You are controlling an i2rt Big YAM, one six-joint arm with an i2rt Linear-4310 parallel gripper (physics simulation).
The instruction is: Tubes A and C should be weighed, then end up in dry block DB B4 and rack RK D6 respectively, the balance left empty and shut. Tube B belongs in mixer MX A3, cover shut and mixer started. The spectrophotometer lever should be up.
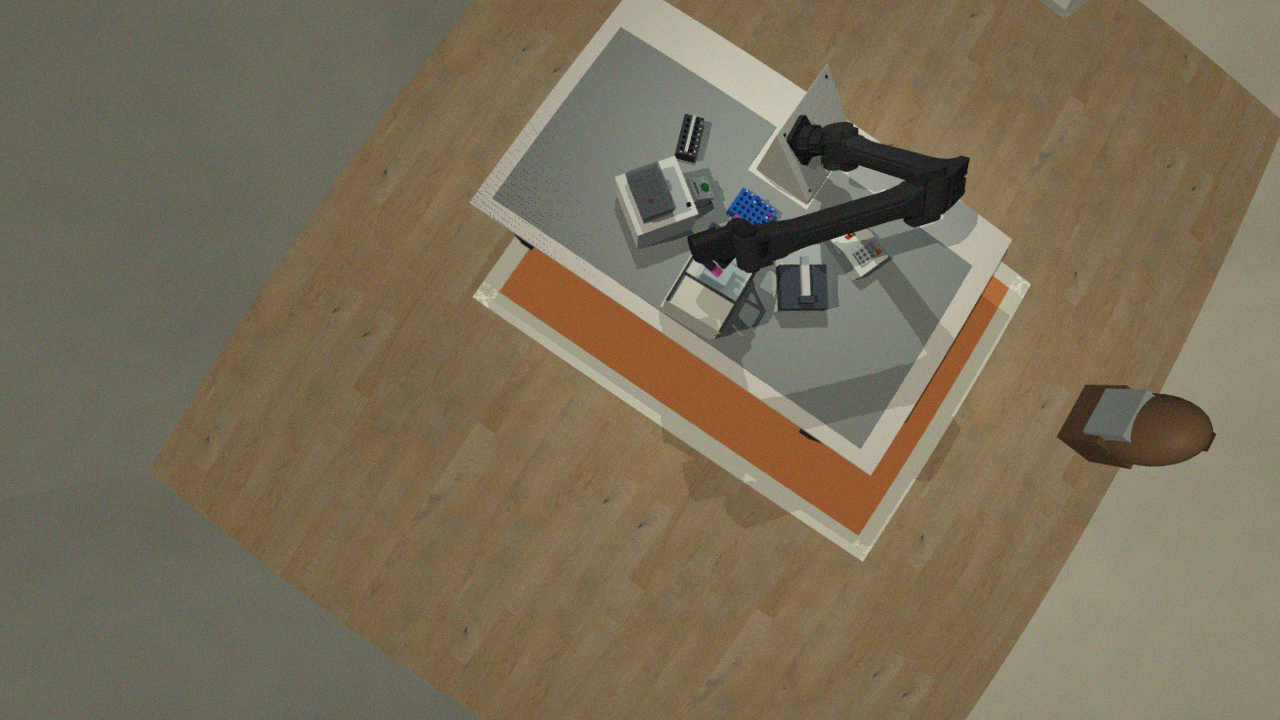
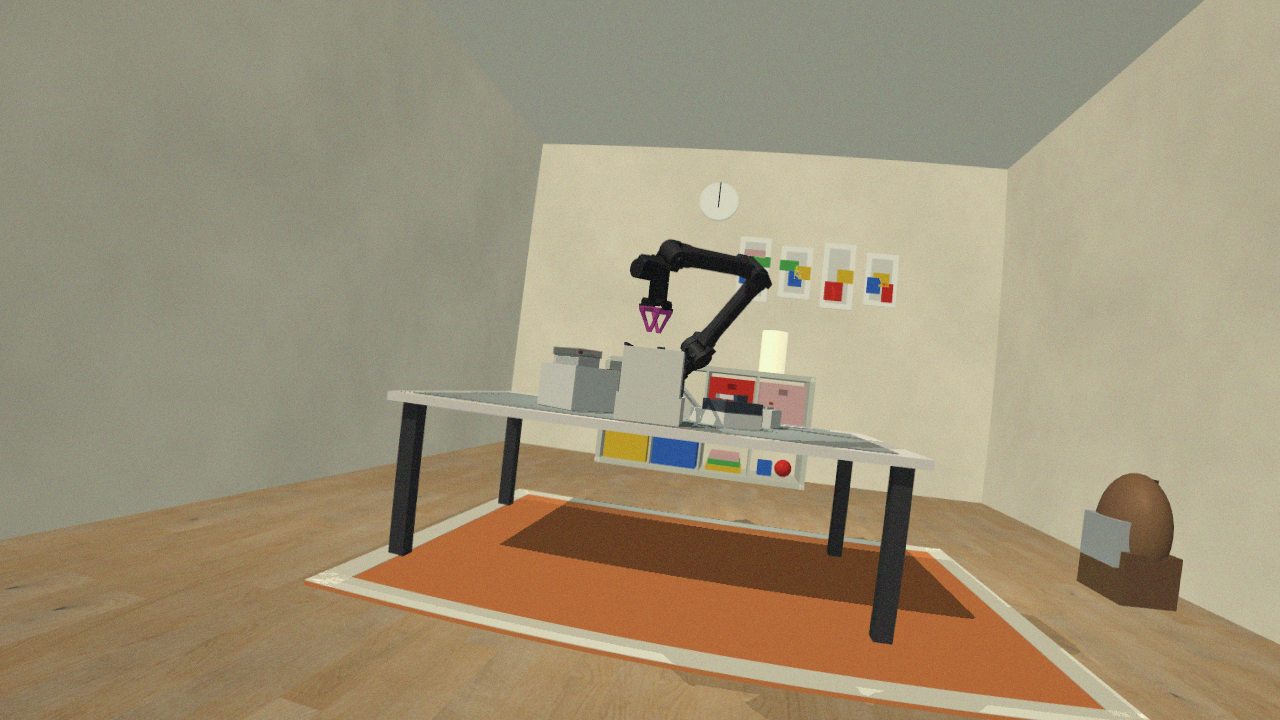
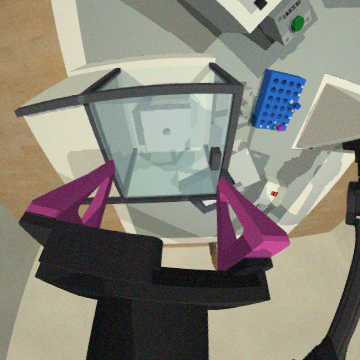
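My gripper is open and empty, above the glass-walled balance. The balance pan shows nothing on it. The blue rack holds a blue-capped tube and a magenta-capped tube; their letters cannot be read. A white machine, apparently the mixer, has its dark cover lying on top. A black block with two rows of holes stands behind it. A navy device carries a pale lever; its exact position is unclear.
A grey box with a green button is beside the white machine. A white keypad device with a red spot stands right of the navy device. A pale upright panel stands by the arm's base. The arm passes over the table centre.
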